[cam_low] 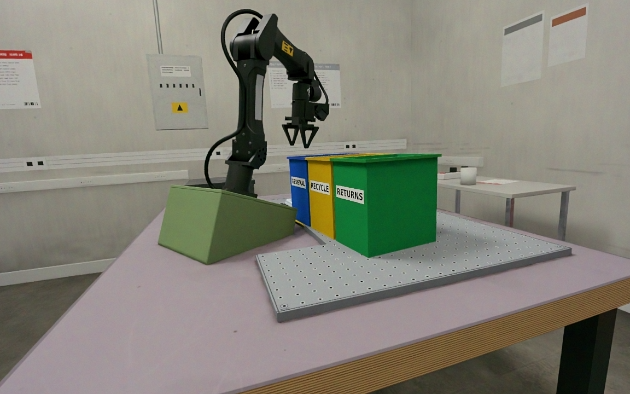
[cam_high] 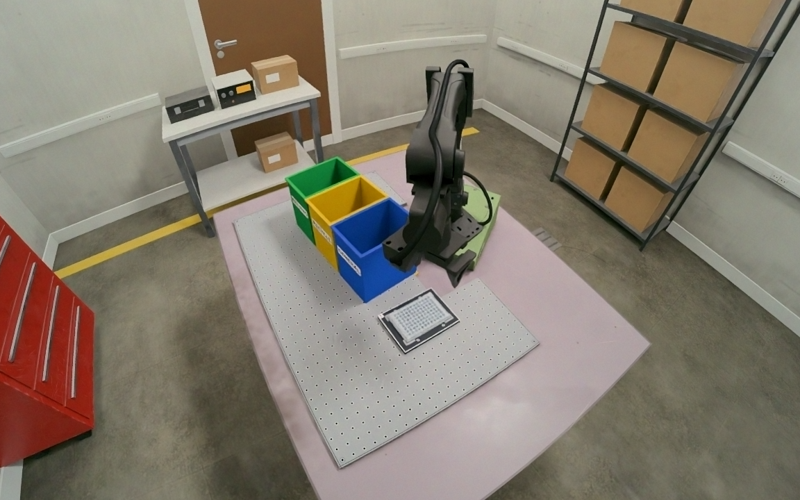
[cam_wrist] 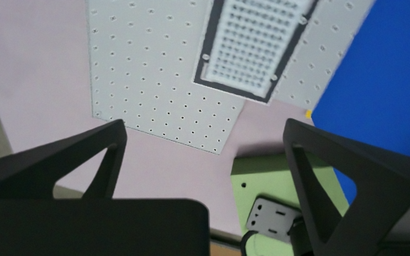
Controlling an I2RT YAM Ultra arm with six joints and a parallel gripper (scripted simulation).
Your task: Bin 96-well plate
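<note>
My hand is 200 mm above the 96-well plate and 30 mm to the left of it. Round my hand: yellow recycle bin: 340 mm to the right, 130 mm below, 10 mm ahead; then plate nest N1: 210 mm below, 30 mm to the right; then blue general bin: 210 mm to the right, 130 mm below.
</note>
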